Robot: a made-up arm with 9 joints.
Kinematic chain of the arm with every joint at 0, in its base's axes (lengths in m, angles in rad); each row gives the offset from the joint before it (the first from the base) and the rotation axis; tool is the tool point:
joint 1: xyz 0 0 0.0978 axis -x
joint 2: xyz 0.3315 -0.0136 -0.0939 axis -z
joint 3: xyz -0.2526 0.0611 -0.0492 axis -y
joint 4: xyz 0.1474 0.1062 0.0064 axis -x
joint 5: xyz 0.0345 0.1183 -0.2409 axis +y
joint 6: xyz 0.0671 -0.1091 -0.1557 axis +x
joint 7: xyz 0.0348 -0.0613 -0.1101 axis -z
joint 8: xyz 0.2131 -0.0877 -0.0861 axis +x
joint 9: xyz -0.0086 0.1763 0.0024 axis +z
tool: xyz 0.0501 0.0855 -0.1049
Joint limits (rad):
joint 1: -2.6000..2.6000
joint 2: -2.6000..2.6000
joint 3: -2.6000..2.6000
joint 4: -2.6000..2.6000
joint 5: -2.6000..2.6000
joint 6: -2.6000..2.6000
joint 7: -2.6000..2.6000
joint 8: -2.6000..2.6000
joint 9: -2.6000..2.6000
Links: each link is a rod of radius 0.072 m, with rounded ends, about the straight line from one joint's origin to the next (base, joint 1, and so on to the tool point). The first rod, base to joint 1, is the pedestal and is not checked.
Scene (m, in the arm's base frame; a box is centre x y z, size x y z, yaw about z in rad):
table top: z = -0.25
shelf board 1: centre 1 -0.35 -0.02 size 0.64 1.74 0.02 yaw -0.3
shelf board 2: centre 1 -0.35 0.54 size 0.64 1.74 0.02 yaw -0.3
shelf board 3: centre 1 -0.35 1.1 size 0.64 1.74 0.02 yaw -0.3
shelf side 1: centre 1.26 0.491 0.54 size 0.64 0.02 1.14 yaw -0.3
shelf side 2: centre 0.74 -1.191 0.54 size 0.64 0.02 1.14 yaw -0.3
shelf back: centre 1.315 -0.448 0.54 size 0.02 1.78 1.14 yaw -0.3
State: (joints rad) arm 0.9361 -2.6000 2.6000 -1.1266 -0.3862 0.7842 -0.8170 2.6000 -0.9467
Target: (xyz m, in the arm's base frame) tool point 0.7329 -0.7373 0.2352
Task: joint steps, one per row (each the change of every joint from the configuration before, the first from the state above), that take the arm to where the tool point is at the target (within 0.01 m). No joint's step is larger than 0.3 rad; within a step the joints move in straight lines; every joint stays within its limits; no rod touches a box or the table.
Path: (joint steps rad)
1: -0.0208 0.1714 -0.2329 0.0665 -0.0041 0.0358 -0.0617 -0.1130 -0.0022
2: -0.0208 0.1715 -0.2328 0.0665 -0.0041 0.0357 -0.0617 -0.1130 -0.0022
3: -0.2604 0.0631 0.0466 -0.0516 -0.0766 0.0513 -0.1796 -0.0500 -0.0183
4: -0.2604 0.0631 0.0466 -0.0516 -0.0766 0.0514 -0.1796 -0.0500 -0.0183
5: -0.2604 0.0632 0.0466 -0.0515 -0.0766 0.0513 -0.1796 -0.0500 -0.0183
6: -0.0071 -0.2028 0.1630 -0.0610 0.0795 -0.1446 0.1612 0.1415 -0.0131
7: -0.0072 -0.2028 0.1629 -0.0611 0.0794 -0.1446 0.1613 0.1416 -0.0132

